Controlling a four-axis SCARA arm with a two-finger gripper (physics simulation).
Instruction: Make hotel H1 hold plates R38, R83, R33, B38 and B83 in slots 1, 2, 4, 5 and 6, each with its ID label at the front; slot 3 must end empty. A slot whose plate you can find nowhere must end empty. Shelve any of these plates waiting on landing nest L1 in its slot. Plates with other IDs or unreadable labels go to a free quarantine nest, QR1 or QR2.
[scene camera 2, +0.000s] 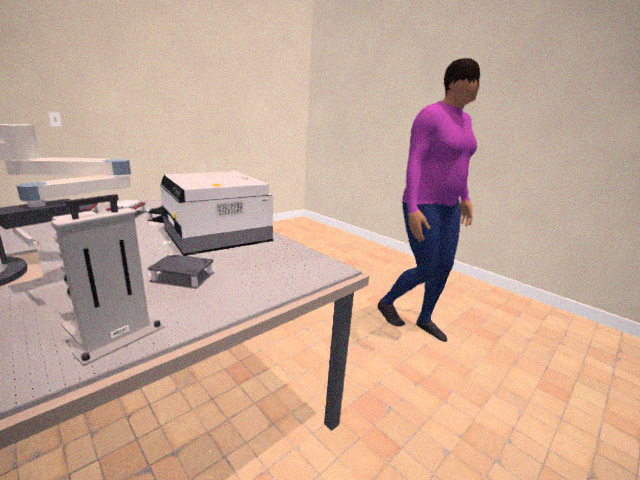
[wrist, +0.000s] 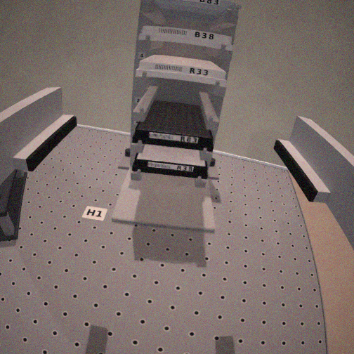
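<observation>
Hotel H1 stands upright, its back toward the scene camera and its open front toward the wrist camera. In the wrist view, R38 lies in slot 1 and R83 above it in slot 2, both black-edged. Slot 3 shows bare side rails and no plate. White R33 lies in slot 4 and B38 in slot 5. B83 is at the top, cut by the view's edge. The visible ID labels face front. My gripper is open and empty, in front of the hotel. L1, QR1 and QR2 cannot be identified.
A dark, low nest-like stand is behind the hotel, near a white boxy instrument. A dark fixture shows at the wrist view's left. The arm reaches in from the left. A person is on the floor beyond the table.
</observation>
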